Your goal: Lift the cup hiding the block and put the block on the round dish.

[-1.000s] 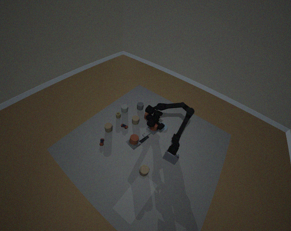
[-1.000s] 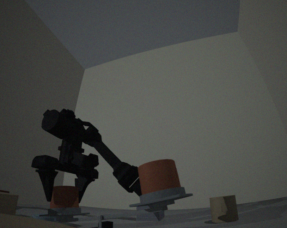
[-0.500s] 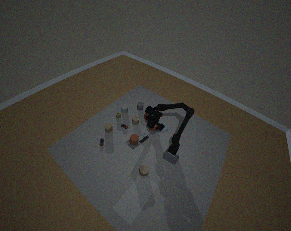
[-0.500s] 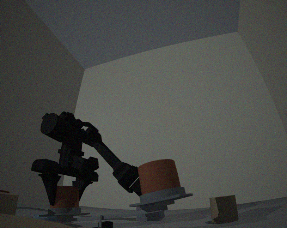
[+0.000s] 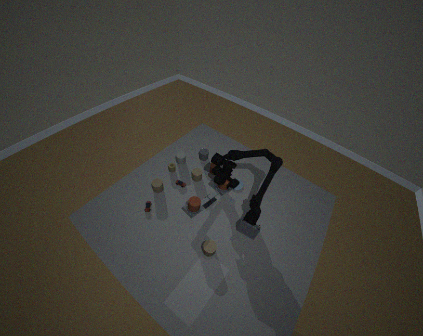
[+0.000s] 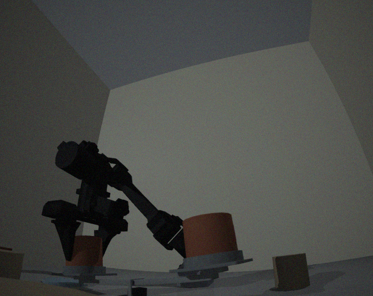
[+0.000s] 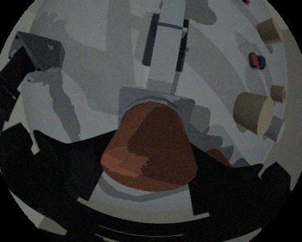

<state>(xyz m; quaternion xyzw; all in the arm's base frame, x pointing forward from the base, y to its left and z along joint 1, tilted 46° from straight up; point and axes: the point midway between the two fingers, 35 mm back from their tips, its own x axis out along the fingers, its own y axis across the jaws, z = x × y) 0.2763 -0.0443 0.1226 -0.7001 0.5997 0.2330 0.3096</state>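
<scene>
The pale blue round dish is 4 cm behind my gripper tip, 10 cm to the right of it and 5 cm below it. From my gripper tip the other things lie so: grey block (1 cm below).
</scene>
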